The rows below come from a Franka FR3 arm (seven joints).
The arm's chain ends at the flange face. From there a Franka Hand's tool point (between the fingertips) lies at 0.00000 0.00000 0.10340 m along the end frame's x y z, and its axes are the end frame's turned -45 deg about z.
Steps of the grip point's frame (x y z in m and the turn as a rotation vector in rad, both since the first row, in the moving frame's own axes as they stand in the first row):
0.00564 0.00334 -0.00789 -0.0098 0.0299 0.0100
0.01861 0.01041 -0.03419 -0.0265 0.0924 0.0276
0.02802 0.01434 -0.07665 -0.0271 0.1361 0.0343
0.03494 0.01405 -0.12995 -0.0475 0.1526 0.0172
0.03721 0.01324 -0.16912 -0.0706 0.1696 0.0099
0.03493 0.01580 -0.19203 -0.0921 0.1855 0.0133
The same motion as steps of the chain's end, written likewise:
0.00344 -0.00017 -0.00784 0.0142 0.0281 0.0100
0.01177 -0.00111 -0.03371 0.0466 0.0841 0.0276
0.01792 -0.00194 -0.07566 0.0771 0.1154 0.0343
0.02001 -0.00725 -0.12863 0.0743 0.1415 0.0172
0.01817 -0.00984 -0.16738 0.0700 0.1698 0.0099
0.01567 -0.00688 -0.18982 0.0660 0.1963 0.0133

